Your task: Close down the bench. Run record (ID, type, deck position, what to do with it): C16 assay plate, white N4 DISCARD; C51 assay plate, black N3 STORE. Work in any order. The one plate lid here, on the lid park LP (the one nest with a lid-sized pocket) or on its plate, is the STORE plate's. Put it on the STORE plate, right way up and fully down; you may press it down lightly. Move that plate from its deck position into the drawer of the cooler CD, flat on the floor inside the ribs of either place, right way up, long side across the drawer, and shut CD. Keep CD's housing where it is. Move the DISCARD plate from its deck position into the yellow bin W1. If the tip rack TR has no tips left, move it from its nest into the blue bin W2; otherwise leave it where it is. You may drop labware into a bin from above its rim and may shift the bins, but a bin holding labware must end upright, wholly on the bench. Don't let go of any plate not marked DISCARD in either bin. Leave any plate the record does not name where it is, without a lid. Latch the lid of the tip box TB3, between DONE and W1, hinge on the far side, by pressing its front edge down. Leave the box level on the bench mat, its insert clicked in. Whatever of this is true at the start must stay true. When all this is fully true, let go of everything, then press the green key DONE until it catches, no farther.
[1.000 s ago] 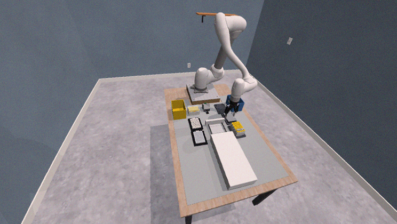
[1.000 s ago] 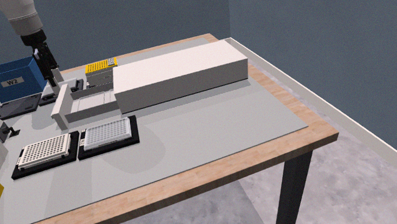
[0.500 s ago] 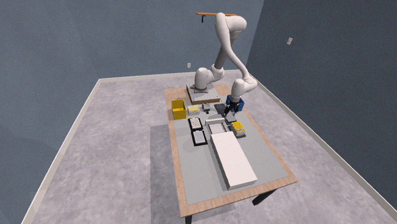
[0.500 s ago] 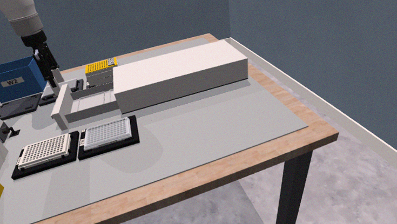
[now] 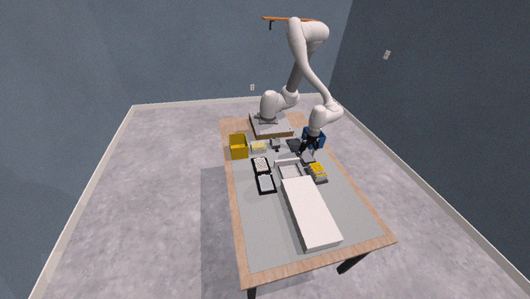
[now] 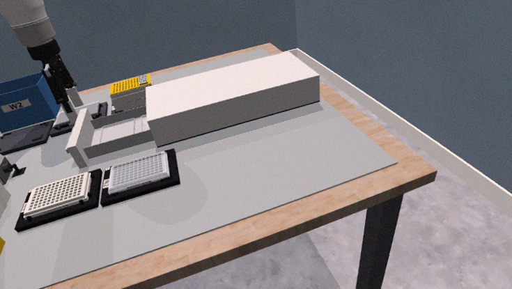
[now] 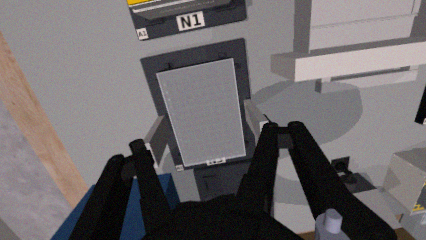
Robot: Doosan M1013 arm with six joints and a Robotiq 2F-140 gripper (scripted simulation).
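My gripper is now 20 mm above the grey plate lid. From my hand the other things lie so: blue bin W2 (200 mm behind, 110 mm to the left, 10 mm below); then black plate (30 mm below); then yellow tip rack TR (170 mm ahead, 10 mm to the left, 10 mm above).
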